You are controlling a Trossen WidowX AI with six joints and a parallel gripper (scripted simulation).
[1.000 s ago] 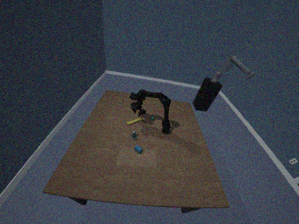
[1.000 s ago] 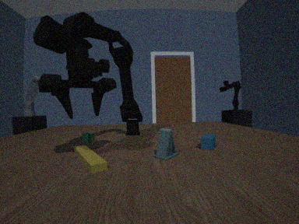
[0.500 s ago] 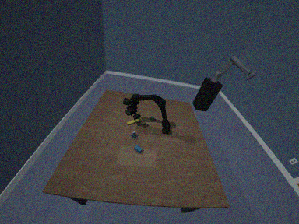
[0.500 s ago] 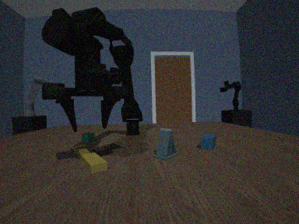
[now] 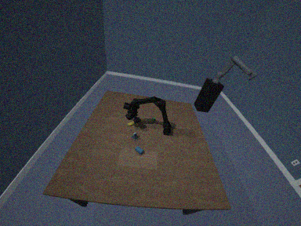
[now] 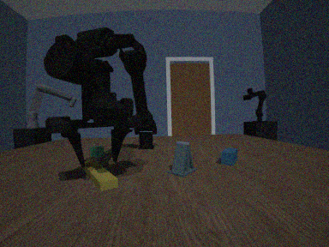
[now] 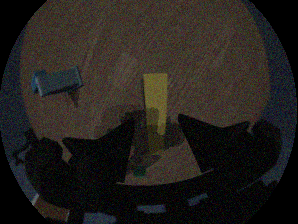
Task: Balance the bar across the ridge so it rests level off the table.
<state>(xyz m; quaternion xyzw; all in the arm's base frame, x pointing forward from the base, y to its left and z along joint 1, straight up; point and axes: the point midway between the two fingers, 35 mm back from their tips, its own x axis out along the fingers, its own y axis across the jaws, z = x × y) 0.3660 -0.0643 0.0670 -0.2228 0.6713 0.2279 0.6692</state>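
Now: gripper tip 20 mm to the left of the yellow bar, 20 mm past it and 20 mm above it. From my gripper tip the other things lie so: blue cube: 320 mm to the left, 100 mm behind, 20 mm below; then dark green block: 220 mm behind, 90 mm to the right, 20 mm below.
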